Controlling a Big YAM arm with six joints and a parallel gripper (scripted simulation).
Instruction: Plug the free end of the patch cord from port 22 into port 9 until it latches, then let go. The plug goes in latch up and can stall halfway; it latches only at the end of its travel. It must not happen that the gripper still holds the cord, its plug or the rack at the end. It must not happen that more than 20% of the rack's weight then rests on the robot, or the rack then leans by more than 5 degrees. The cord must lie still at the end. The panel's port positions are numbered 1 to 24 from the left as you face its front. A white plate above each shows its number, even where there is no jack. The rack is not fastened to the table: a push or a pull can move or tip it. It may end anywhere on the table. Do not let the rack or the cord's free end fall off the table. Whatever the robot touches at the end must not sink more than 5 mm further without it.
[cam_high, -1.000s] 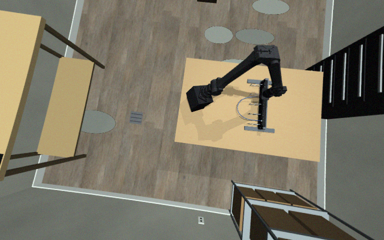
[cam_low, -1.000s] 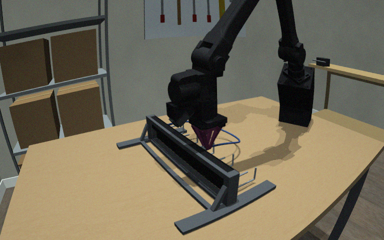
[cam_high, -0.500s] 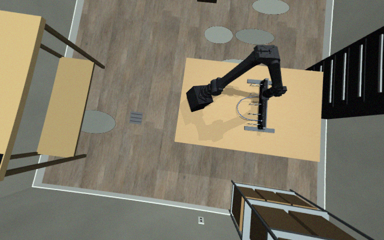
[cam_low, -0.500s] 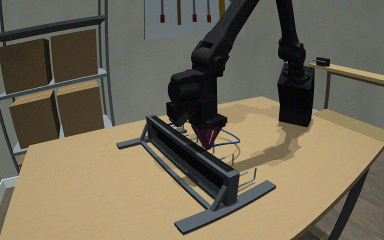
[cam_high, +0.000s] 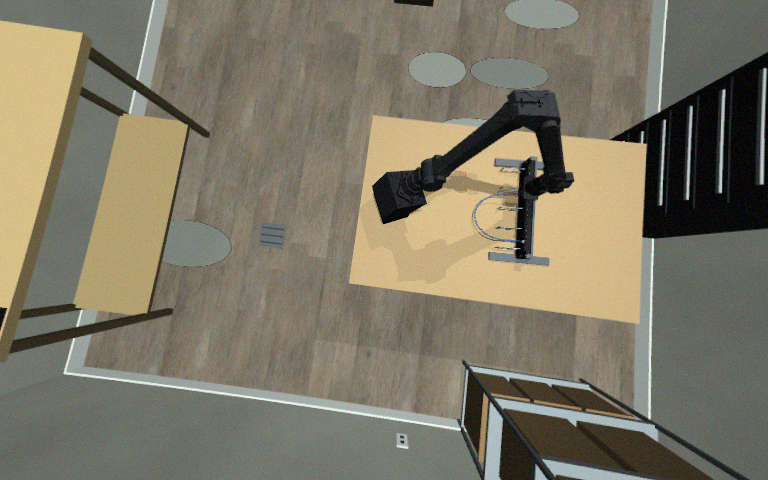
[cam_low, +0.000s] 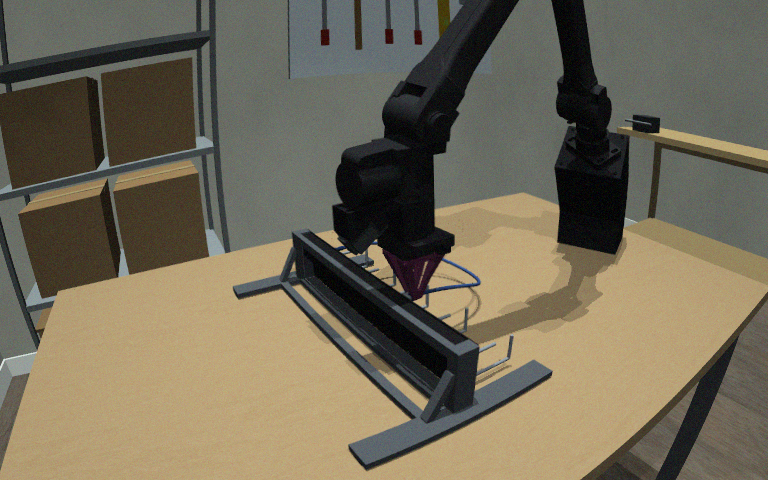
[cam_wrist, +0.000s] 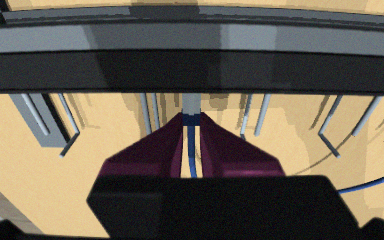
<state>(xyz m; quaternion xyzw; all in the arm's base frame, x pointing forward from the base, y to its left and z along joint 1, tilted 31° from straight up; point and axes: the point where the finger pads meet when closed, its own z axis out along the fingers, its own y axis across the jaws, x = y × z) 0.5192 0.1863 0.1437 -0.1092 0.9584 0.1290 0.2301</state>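
The grey plug is 20 mm ahead of my hand and 10 mm to the left of it.
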